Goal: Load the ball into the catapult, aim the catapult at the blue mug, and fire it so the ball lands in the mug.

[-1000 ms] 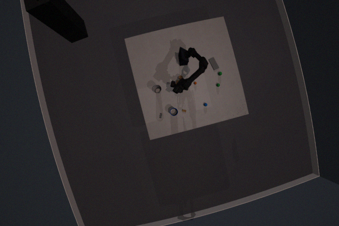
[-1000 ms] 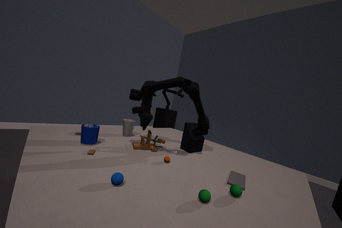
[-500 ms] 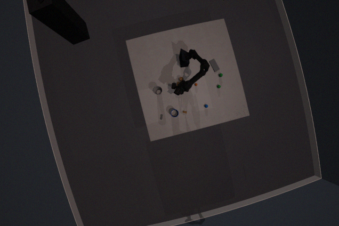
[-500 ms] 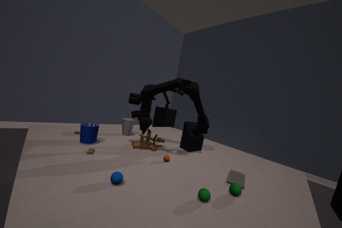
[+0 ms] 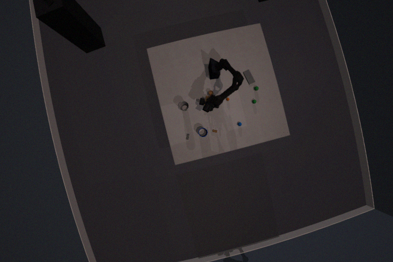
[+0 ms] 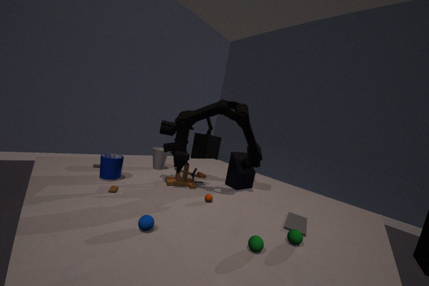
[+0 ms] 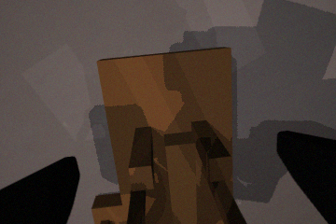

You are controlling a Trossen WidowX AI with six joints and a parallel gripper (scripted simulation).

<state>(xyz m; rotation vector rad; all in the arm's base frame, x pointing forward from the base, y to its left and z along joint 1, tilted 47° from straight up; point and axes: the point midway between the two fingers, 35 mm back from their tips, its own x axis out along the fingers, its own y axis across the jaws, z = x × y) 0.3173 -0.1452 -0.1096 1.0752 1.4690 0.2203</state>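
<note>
Now: gripper tip 4 cm past the catapult frame, 2 cm to the right of it and 1 cm below it. Also, from my gripper tip: orange ball: 22 cm to the left, 5 cm below; then grey cup: 5 cm behind, 24 cm to the right, 4 cm below; then wooden catapult: 5 cm behind, 5 cm to the left, 2 cm below.
</note>
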